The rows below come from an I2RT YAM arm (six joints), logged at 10 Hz.
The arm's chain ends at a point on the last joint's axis. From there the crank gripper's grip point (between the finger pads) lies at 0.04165 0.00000 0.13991 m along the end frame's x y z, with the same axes.
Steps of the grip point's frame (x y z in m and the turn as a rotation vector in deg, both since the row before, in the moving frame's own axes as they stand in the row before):
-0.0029 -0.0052 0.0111 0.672 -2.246 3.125
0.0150 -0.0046 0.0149 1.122 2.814 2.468
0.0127 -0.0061 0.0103 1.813 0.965 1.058
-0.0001 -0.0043 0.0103 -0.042 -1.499 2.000
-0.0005 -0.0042 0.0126 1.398 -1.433 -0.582
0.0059 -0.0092 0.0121 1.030 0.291 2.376
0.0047 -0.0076 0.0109 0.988 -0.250 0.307
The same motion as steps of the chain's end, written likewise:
0.0026 -0.0057 0.0096 0.672 -2.246 3.125
0.0082 -0.0038 0.0171 1.122 2.814 2.468
0.0103 -0.0025 0.0111 1.813 0.965 1.058
0.0036 -0.0058 0.0093 -0.042 -1.499 2.000
0.0030 -0.0004 0.0116 1.398 -1.433 -0.582
0.0052 -0.0084 0.0123 1.030 0.291 2.376
0.0053 -0.0054 0.0107 0.988 -0.250 0.307

